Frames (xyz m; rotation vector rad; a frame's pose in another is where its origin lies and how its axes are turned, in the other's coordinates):
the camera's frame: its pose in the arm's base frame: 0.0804 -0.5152 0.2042 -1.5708 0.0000 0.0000
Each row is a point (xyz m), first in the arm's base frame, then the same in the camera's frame.
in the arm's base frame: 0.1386 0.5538 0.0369
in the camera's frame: 0.0582 0.1673 1.0690
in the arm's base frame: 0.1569 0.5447 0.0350
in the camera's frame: 0.0765 0.1692 1.0599
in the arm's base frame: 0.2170 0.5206 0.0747
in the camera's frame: 0.1366 0.1295 1.0358
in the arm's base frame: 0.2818 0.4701 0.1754
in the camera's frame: 0.2014 0.0288 0.9853
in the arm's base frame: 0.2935 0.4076 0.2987
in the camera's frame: 0.2131 -0.0945 0.9228
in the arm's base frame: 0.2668 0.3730 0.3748
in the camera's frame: 0.1864 -0.1706 0.8882
